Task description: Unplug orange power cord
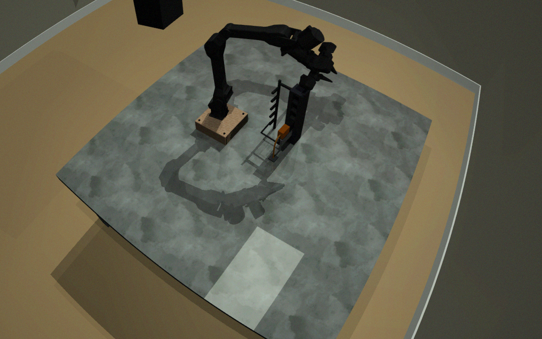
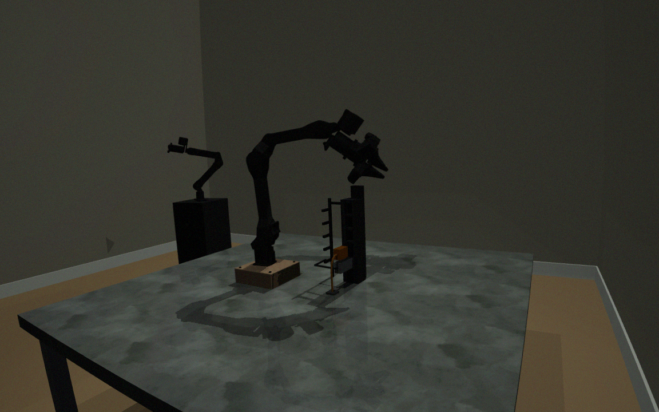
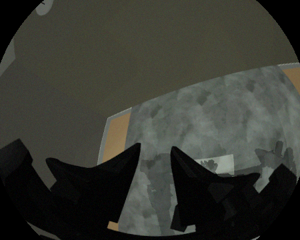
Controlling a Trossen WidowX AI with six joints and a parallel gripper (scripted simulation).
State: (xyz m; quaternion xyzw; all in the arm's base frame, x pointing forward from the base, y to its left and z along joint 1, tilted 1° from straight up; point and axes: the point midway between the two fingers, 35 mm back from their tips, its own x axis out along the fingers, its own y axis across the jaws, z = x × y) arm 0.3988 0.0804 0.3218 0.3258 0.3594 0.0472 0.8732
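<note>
Right now the orange plug is 12 cm behind my gripper tip, 10 cm to the right of it and 23 cm below it.
</note>
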